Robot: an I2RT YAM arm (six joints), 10 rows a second.
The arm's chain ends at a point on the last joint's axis. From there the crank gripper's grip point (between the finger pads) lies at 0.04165 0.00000 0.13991 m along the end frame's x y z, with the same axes.
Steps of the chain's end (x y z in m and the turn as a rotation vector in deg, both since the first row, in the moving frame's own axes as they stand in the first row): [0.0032, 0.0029, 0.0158, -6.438, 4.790, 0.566]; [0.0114, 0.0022, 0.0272, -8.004, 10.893, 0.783]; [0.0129, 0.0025, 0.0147, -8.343, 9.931, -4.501]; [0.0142, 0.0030, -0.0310, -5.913, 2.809, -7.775]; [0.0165, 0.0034, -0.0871, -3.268, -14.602, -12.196]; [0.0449, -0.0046, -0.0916, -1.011, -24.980, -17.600]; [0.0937, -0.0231, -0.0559, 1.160, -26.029, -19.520]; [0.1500, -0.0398, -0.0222, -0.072, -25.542, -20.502]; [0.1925, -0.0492, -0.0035, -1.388, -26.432, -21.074]
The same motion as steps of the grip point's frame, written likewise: [0.0146, 0.0188, 0.0109, -6.438, 4.790, 0.566]; [0.0369, 0.0218, 0.0154, -8.004, 10.893, 0.783]; [0.0370, 0.0180, 0.0042, -8.343, 9.931, -4.501]; [0.0216, 0.0112, -0.0337, -5.913, 2.809, -7.775]; [-0.0199, 0.0066, -0.0812, -3.268, -14.602, -12.196]; [-0.0187, -0.0051, -0.0872, -1.011, -24.980, -17.600]; [0.0265, -0.0289, -0.0522, 1.160, -26.029, -19.520]; [0.0844, -0.0429, -0.0181, -0.072, -25.542, -20.502]; [0.1252, -0.0487, 0.0003, -1.388, -26.432, -21.074]
